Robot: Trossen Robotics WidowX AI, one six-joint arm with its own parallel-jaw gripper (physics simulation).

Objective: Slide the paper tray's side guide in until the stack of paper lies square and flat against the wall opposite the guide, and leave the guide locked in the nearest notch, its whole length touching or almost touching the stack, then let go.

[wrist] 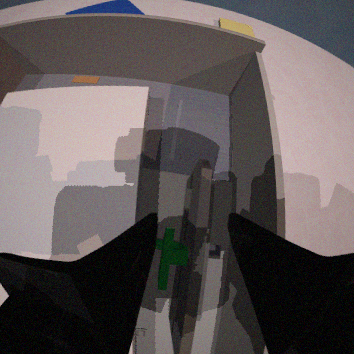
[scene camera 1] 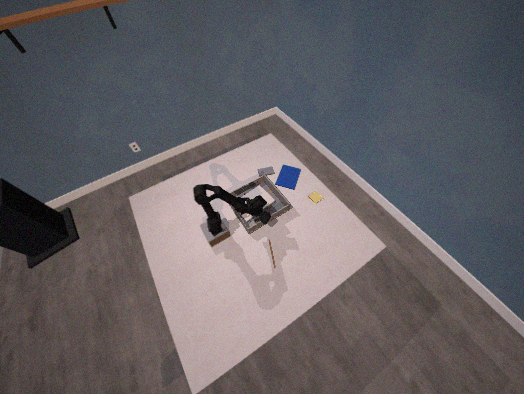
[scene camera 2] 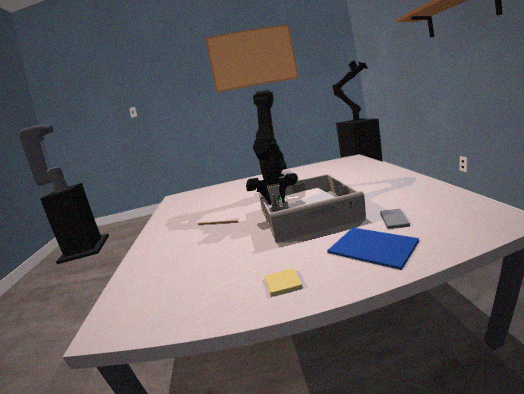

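Pixels of known places: gripper, fingertip midpoint: (wrist: 192,219) (scene camera 1: 264,212); arm's base at its link origin: (scene camera 1: 215,229).
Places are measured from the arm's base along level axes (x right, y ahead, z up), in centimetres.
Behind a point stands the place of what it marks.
Observation:
The grey paper tray (scene camera 1: 284,210) @(x 16.6, y 43.3, z -4.7 cm) (scene camera 2: 320,216) @(x 2.5, y 50.0, z -3.2 cm) (wrist: 125,47) @(x 3.8, y 48.1, z -2.3 cm) stands on the table. The white paper stack (scene camera 2: 312,195) @(x -5.4, y 27.3, z -4.2 cm) (wrist: 90,130) @(x 1.8, y 38.7, z -4.2 cm) lies at the left inside it in the wrist view, and its far left side is partly out of view. The side guide (wrist: 201,200) @(x 10.3, y 32.2, z -0.4 cm) is a narrow upright grey plate right of the stack, with a gap between them. A green latch piece (wrist: 172,252) @(x 8.9, y 29.4, z -1.1 cm) sits at the guide's stack side. My gripper (scene camera 2: 276,200) @(x 10.2, y 31.3, z -2.1 cm) (wrist: 192,219) @(x 10.2, y 31.3, z -2.1 cm) is partly open and low over the tray, its fingers on either side of the guide and green piece, holding nothing. The notches are not clearly visible.
A blue book (scene camera 1: 288,177) @(x -3.3, y 67.4, z -7.5 cm) (scene camera 2: 374,247) @(x -3.4, y 69.6, z -7.5 cm), a yellow pad (scene camera 1: 316,197) @(x 23.2, y 69.2, z -7.3 cm) (scene camera 2: 283,282) @(x 22.8, y 70.2, z -7.3 cm) and a grey block (scene camera 1: 266,171) @(x -19.1, y 58.7, z -7.3 cm) (scene camera 2: 395,218) @(x -19.0, y 59.9, z -7.3 cm) lie around the tray. A thin brown stick (scene camera 1: 272,254) @(x 32.7, y 17.7, z -7.7 cm) (scene camera 2: 218,222) @(x 31.6, y 18.4, z -7.8 cm) lies on the other side. The tray's walls rise close around the gripper.

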